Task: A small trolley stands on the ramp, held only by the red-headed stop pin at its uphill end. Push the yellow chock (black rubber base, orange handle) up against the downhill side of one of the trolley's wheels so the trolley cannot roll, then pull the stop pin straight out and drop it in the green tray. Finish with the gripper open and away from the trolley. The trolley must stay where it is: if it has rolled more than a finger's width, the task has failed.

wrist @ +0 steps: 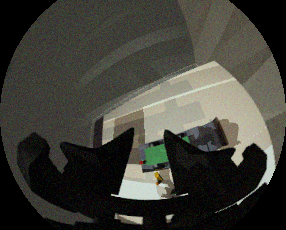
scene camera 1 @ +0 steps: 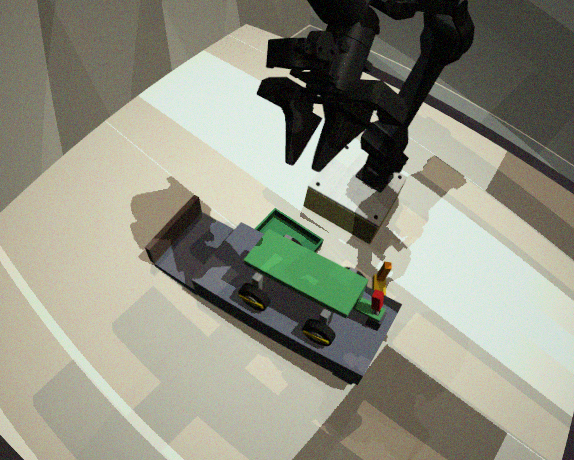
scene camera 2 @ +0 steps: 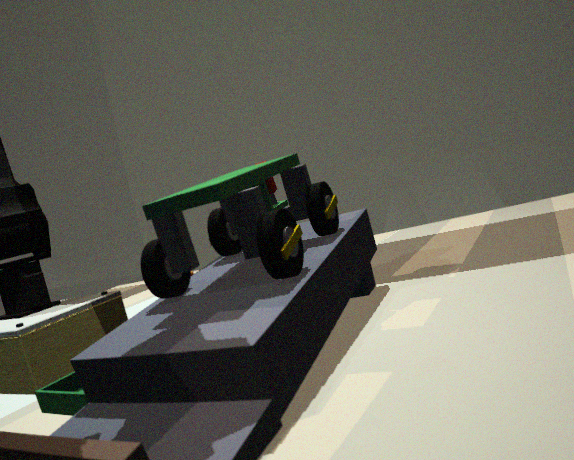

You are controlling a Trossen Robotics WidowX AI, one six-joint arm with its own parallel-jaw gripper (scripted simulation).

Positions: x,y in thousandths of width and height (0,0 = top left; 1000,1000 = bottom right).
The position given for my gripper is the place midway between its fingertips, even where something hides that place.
Note:
I see my gripper (scene camera 1: 525,364), a trolley (scene camera 2: 429,479), a ramp (scene camera 2: 412,725) and a brown end wall (scene camera 1: 301,501).
The trolley also shows in scene camera 1 (scene camera 1: 494,564). My gripper also shows in the wrist view (wrist: 523,572). The ramp is seen too in scene camera 1 (scene camera 1: 384,608).

